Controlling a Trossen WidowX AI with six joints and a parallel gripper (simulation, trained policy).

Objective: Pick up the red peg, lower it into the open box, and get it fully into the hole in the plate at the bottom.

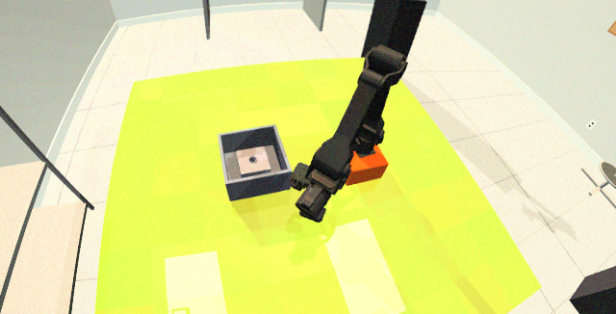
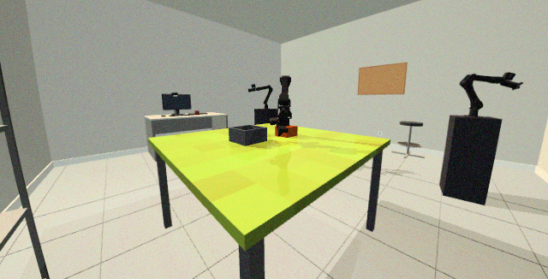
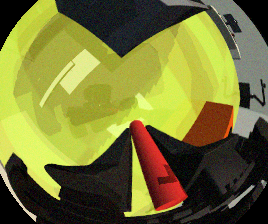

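Now: gripper tip 16 cm to the left of the plate, 14 cm short of it and 1 cm below it. The rest, counted from my gripper tip: dark grey box (16 cm to the right, 14 cm ahead, 1 cm below); then red peg (4 cm above, 1 cm to the left, 1 cm ahead).
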